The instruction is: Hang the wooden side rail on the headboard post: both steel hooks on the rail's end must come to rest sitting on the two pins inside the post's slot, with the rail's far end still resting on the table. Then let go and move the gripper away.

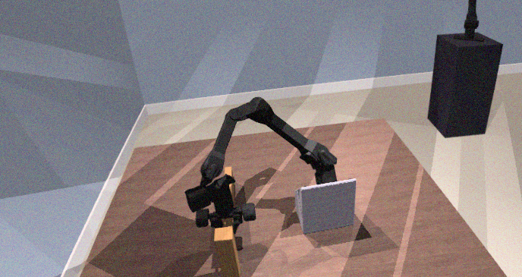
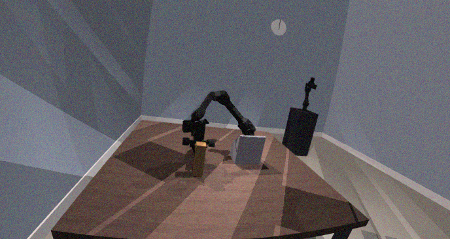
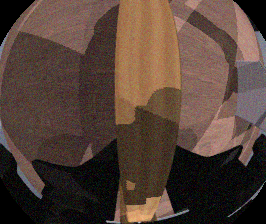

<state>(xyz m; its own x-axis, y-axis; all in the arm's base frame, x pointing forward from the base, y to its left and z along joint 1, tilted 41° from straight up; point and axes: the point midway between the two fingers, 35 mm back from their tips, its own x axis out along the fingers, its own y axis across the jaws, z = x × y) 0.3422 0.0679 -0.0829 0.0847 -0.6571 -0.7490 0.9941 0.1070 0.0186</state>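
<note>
The wooden headboard post is 130 mm to the left of my gripper tip, 40 mm above it and 10 mm behind it.
</note>
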